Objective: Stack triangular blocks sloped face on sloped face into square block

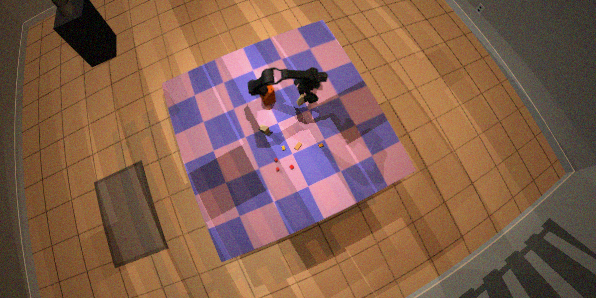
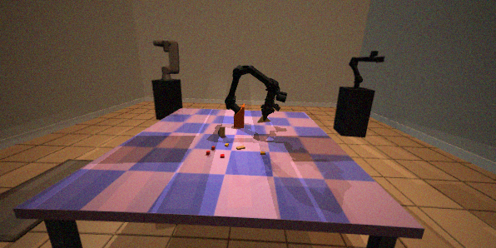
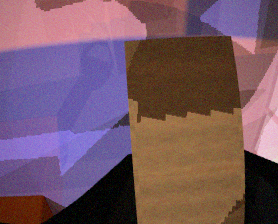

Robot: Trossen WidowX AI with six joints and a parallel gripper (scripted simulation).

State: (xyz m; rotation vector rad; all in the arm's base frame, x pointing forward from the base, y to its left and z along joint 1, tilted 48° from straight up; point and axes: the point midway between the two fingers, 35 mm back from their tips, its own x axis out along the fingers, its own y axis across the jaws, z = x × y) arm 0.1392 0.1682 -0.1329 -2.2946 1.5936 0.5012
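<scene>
The tan block is 10 mm above my gripper tip. Round my gripper tip: tan piece (230 mm ahead, 120 mm to the right, 100 mm below).
</scene>
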